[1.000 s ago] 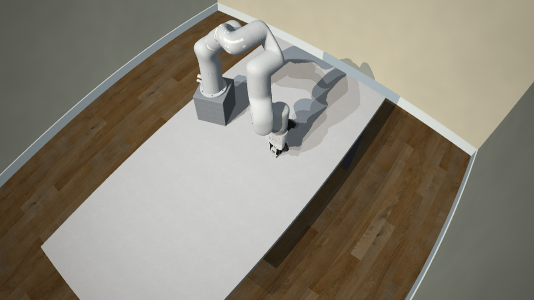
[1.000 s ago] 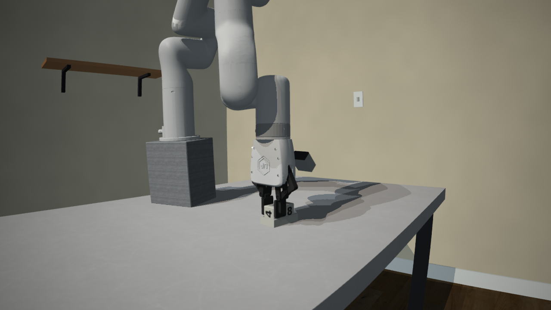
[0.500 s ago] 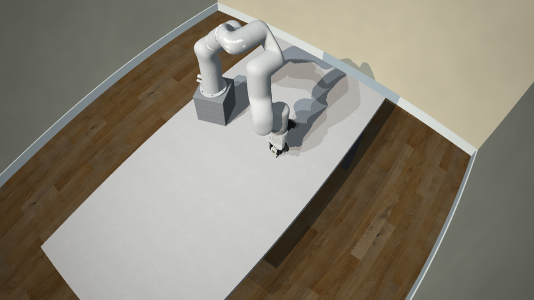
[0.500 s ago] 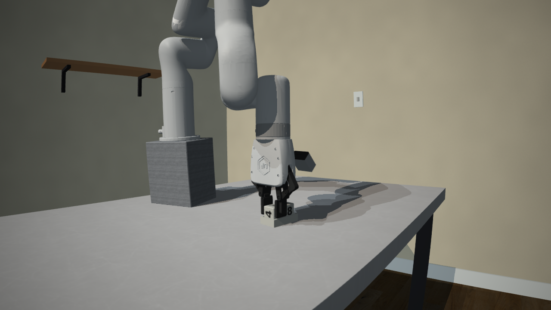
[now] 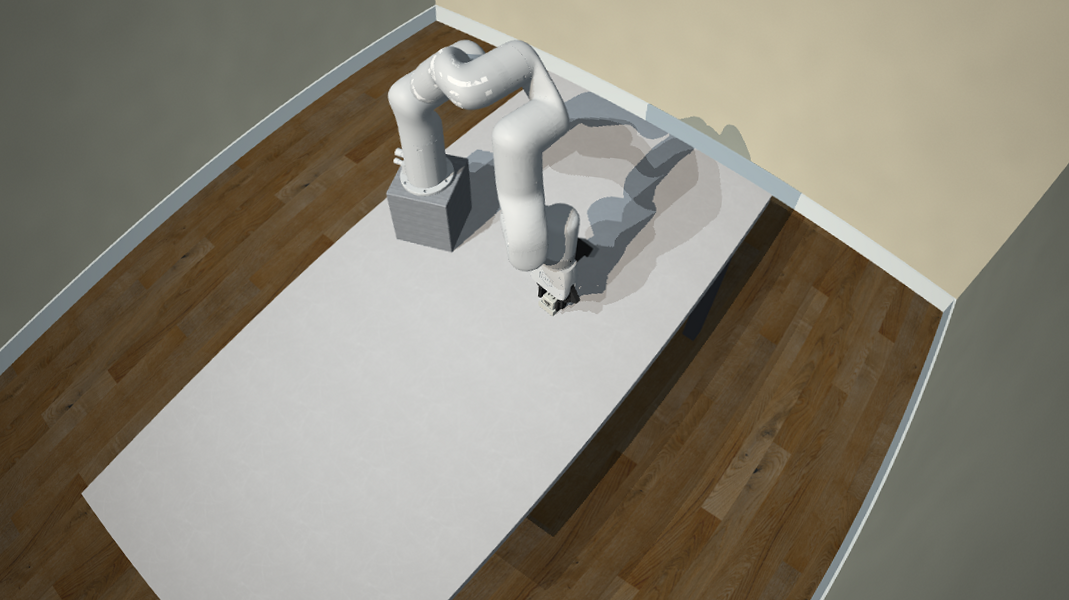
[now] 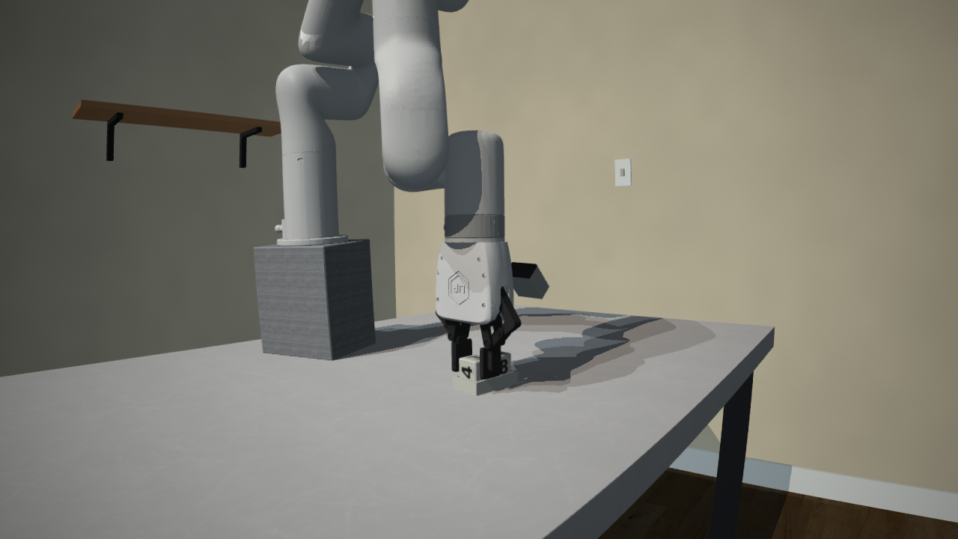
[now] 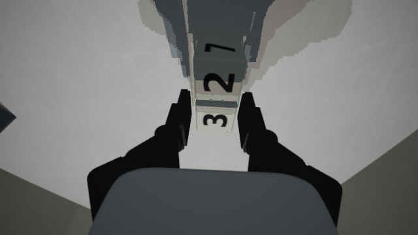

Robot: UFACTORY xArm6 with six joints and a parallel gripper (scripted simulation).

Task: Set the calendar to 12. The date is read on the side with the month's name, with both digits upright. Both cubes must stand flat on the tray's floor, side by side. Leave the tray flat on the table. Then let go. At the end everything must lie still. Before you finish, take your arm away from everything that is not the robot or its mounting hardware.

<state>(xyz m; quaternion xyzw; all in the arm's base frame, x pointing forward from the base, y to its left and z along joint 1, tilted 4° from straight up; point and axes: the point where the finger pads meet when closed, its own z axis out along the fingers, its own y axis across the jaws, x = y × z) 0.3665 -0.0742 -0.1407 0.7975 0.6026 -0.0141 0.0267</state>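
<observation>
Right now my hand is 30 mm above the calendar tray and 20 mm to the right of it.
</observation>
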